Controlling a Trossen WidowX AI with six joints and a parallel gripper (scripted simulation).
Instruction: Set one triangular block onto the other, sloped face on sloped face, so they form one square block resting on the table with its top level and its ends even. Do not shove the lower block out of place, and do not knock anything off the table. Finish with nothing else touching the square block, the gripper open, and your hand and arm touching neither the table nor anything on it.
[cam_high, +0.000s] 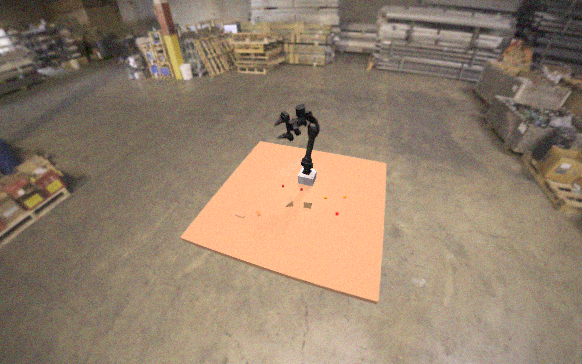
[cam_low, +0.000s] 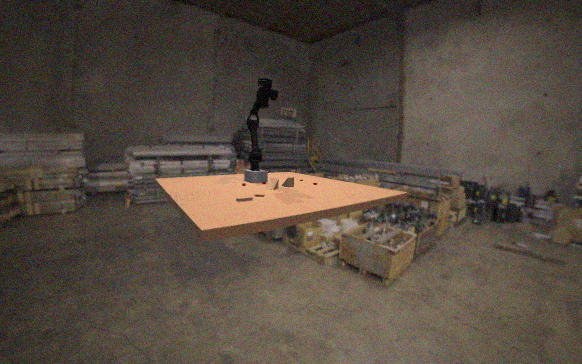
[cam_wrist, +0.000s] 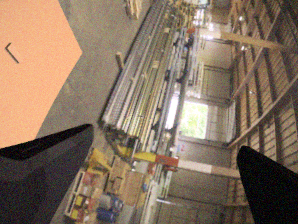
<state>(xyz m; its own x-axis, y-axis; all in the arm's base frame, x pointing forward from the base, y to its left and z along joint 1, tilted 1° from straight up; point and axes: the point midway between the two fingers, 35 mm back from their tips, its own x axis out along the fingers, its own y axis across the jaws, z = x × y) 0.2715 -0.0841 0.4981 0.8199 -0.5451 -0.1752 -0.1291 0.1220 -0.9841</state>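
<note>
Now: gripper tip 2 cm short of the triangular wooden block, 9 cm to the right of it and 56 cm above it. The rest, counted from my gripper tip: flat tan piece: 28 cm ahead, 18 cm to the right, 57 cm below; then red cube: 3 cm behind, 44 cm to the left, 57 cm below.
</note>
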